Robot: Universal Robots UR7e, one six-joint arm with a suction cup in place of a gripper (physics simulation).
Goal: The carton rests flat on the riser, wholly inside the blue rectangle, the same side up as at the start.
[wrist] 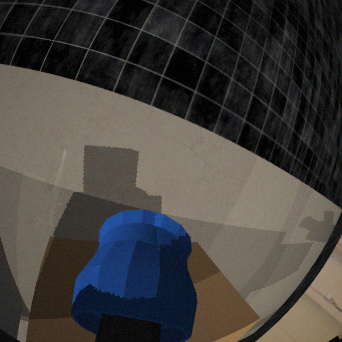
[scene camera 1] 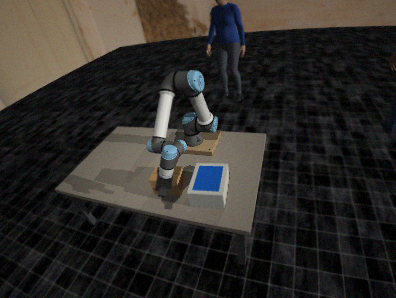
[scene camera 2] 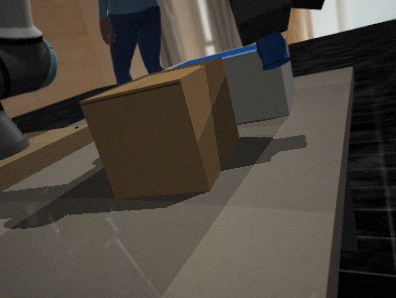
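Pixels of known places: hand, tool point: [wrist: 144, 248] [scene camera 2: 276, 63]; arm's base, link origin: [scene camera 1: 193, 140].
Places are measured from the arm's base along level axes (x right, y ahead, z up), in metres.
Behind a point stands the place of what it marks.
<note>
The brown carton [scene camera 1: 156, 183] [scene camera 2: 155, 140] @[x 0.188, y 0.460, z 0.027 m] [wrist: 225, 300] @[x 0.172, y 0.510, z 0.055 m] stands on the table, left of the white riser [scene camera 1: 209, 199] @[x -0.183, y 0.612, z 0.035 m] [scene camera 2: 260, 90] @[x -0.065, y 0.561, z 0.010 m] in scene camera 1 and apart from it. The blue rectangle [scene camera 1: 208, 178] @[x -0.172, y 0.492, z 0.078 m] [scene camera 2: 230, 53] @[x -0.148, y 0.510, z 0.078 m] on the riser's top is bare. My suction gripper [scene camera 1: 162, 193] @[x 0.086, y 0.601, z 0.067 m] [scene camera 2: 275, 64] [wrist: 144, 227] has a blue cup and shows in front of the carton in scene camera 1. In scene camera 2 the cup is right of the carton, with a gap between them in that view, against the riser's side. The cup is open and holds nothing. It hides part of the carton in the wrist view.
The table [scene camera 1: 235, 145] @[x -0.322, y 0.033, z -0.043 m] [scene camera 2: 280, 240] @[x 0.292, y 0.587, z -0.042 m] [wrist: 200, 150] @[x 0.168, y 0.626, z -0.042 m] has its front edge near the carton and the riser. The arm's base stands on a wooden board [scene camera 1: 212, 145] @[x -0.153, y 0.073, z -0.001 m] [scene camera 2: 50, 145] @[x -0.031, y 0.123, z -0.007 m] behind them. A person [scene camera 1: 227, 25] [scene camera 2: 135, 30] stands beyond the table.
</note>
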